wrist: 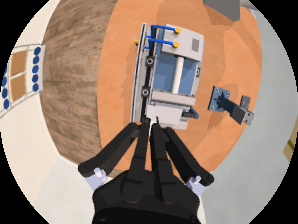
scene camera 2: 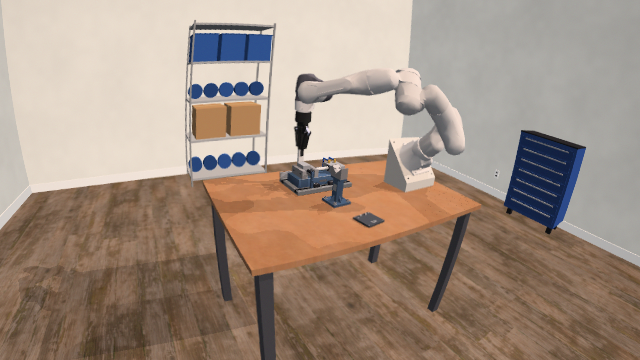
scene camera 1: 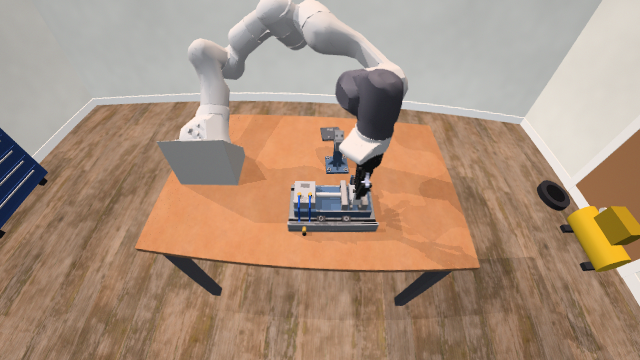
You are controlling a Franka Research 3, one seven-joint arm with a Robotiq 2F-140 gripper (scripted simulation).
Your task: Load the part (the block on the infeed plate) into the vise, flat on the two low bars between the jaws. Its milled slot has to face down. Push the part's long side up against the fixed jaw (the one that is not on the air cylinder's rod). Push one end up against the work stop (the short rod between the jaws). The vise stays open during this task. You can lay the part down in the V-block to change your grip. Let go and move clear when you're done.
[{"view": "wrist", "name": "gripper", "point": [150, 111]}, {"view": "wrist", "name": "vise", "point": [165, 65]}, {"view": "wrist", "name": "air cylinder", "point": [185, 37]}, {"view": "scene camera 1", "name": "gripper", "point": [355, 202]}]
